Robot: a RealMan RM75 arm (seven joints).
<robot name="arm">
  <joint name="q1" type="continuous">
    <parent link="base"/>
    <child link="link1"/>
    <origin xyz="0 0 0.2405" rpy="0 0 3.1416"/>
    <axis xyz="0 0 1"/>
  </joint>
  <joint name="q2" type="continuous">
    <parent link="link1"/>
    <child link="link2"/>
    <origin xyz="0 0 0" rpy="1.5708 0 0"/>
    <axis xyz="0 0 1"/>
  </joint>
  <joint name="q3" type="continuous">
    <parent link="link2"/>
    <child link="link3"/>
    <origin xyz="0 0.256 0" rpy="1.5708 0 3.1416"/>
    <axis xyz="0 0 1"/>
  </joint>
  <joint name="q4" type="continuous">
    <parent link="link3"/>
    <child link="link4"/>
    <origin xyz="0 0 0" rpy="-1.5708 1.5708 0"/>
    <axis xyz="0 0 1"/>
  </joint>
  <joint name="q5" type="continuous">
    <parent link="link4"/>
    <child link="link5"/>
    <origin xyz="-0.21 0 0" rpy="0 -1.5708 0"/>
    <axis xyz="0 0 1"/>
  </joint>
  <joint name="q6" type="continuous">
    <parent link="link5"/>
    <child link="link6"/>
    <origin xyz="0 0 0" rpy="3.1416 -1.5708 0"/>
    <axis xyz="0 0 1"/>
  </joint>
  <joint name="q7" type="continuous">
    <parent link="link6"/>
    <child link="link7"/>
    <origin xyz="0.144 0 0" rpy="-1.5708 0 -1.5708"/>
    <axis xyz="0 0 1"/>
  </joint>
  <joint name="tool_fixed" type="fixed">
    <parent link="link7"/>
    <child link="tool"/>
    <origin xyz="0 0 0" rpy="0 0 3.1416"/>
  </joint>
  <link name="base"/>
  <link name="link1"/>
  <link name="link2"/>
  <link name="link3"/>
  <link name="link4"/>
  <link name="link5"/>
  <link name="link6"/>
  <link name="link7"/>
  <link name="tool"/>
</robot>
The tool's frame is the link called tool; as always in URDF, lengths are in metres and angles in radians. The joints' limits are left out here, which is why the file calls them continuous.
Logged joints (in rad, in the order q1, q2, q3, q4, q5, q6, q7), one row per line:
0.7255, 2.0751, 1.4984, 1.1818, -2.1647, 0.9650, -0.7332
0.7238, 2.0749, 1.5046, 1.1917, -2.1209, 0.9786, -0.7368
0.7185, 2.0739, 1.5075, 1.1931, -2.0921, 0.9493, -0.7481
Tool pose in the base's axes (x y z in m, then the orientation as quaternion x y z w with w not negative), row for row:
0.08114, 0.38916, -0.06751, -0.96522, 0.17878, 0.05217, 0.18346
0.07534, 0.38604, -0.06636, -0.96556, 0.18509, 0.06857, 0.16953
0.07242, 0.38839, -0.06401, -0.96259, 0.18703, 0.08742, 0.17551
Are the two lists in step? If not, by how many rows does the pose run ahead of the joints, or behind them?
They are in step.
